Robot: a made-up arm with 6 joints.
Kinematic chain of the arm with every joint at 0, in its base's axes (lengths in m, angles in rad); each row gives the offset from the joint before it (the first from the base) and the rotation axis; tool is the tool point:
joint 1: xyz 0 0 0.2 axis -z
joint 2: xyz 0.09 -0.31 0 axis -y
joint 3: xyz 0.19 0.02 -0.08 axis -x
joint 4: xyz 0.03 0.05 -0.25 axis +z
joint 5: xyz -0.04 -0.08 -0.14 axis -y
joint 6: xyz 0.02 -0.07 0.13 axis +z
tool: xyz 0 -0.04 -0.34
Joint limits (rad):
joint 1: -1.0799..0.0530
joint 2: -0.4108..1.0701
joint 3: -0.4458..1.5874
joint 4: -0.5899..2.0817
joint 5: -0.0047..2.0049
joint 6: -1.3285..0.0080
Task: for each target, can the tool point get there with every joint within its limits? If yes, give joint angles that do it. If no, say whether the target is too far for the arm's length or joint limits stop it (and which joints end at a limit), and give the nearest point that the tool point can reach.
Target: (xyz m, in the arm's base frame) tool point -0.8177 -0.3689 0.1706
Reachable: no: joint limits stop it (at a limit: joint 1, joint 2, joint 4, joint 5) | nearest point -0.1199 -0.5103 -0.4176 | short by 0.924 m
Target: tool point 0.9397 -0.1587 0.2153
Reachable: yes | joints -0.7411 0.4147 1.4340 0.8446 1.1693 -0.5089
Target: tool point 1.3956 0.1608 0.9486
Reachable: no: too far | nearest point 0.9962 -0.0027 0.4624 | short by 0.650 m
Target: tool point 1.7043 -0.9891 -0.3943
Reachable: no: too far | nearest point 0.8646 -0.5018 -0.0751 | short by 1.022 m
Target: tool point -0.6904 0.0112 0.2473
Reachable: no: joint limits stop it (at a limit: joint 1, joint 2, joint 3, joint 4, joint 6) | nearest point -0.0142 0.2518 -0.2027 | short by 0.847 m
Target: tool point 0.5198 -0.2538 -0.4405
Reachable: yes | joints -0.3861 -0.2534 0.3058 0.6928 1.1286 -0.7604
